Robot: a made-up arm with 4 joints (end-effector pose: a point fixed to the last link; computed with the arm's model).
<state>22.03 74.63 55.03 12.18</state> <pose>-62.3 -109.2 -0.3 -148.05 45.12 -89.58</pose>
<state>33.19 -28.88 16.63 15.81</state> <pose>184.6 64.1 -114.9 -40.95 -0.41 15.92</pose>
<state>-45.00 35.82 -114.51 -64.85</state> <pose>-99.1 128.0 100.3 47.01 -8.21 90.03</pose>
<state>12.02 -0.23 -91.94 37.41</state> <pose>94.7 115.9 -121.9 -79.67 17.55 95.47</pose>
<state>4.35 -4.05 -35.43 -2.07</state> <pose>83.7 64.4 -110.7 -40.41 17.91 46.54</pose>
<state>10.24 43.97 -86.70 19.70</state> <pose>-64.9 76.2 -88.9 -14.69 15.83 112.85</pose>
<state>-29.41 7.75 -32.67 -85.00</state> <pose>50.7 103.9 71.1 38.88 2.14 26.47</pose>
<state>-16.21 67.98 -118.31 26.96</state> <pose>-105.8 131.7 -14.8 -10.75 -6.83 104.84</pose>
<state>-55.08 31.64 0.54 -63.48</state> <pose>59.3 22.4 9.9 18.66 23.69 -34.39</pose>
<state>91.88 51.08 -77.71 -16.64</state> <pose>-34.5 -16.0 0.7 14.92 -11.73 -166.16</pose>
